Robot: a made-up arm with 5 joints. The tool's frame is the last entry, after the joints. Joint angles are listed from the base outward.
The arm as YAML. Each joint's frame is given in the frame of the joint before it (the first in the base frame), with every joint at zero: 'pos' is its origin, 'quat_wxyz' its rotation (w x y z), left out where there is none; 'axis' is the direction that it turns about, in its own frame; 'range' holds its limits. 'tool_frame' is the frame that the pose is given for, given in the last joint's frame.
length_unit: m
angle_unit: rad
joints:
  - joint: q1
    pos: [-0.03, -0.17, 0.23]
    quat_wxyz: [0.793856, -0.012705, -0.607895, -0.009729]
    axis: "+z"
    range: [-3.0, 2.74]
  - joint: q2
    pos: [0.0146, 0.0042, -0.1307]
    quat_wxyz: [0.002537, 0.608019, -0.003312, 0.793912]
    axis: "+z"
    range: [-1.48, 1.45]
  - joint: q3
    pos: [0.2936, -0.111, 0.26]
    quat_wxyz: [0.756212, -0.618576, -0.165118, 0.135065]
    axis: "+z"
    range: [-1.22, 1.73]
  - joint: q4
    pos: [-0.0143, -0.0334, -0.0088]
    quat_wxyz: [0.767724, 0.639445, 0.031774, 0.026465]
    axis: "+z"
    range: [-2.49, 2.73]
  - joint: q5
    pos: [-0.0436, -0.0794, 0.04]
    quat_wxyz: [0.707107, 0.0, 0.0, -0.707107]
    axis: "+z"
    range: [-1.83, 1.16]
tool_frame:
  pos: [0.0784, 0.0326, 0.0]
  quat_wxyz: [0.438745, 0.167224, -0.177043, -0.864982]
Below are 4 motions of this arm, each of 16 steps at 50 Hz.
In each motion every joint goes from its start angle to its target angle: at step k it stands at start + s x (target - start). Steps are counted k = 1, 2, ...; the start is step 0. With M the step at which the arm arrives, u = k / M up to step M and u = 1 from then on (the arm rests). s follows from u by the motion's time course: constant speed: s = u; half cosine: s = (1 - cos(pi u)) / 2; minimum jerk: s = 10 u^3 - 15 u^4 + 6 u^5.
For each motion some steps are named. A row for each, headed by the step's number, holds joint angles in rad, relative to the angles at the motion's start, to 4 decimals.
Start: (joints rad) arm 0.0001 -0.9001 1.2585 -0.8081 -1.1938
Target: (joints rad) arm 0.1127 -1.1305 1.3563 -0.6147 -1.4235
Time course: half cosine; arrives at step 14
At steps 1, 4, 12, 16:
1: 0.0014 -0.0029 0.0012 0.0024 -0.0029
4: 0.0212 -0.0434 0.0184 0.0364 -0.0432
12: 0.1070 -0.2190 0.0930 0.1838 -0.2183
16: 0.1126 -0.2304 0.0978 0.1934 -0.2297

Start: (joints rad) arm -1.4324 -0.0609 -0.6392 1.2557 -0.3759
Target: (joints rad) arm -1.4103 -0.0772 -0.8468 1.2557 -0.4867
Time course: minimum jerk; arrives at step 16
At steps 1, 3, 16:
1: 0.0000 0.0000 -0.0005 0.0000 -0.0002
3: 0.0011 -0.0008 -0.0101 0.0000 -0.0054
16: 0.0221 -0.0163 -0.2076 0.0000 -0.1108

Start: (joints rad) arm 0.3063 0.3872 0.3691 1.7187 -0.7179
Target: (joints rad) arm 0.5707 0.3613 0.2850 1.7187 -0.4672
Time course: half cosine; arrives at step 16
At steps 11, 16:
11: 0.2056 -0.0201 -0.0654 0.0000 0.1950
16: 0.2644 -0.0259 -0.0841 0.0000 0.2507

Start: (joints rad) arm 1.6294 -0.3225 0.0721 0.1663 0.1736
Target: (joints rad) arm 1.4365 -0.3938 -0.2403 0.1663 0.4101
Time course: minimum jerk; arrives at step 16
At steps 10, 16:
10: -0.1398 -0.0517 -0.2264 0.0000 0.1714
16: -0.1929 -0.0713 -0.3124 0.0000 0.2365

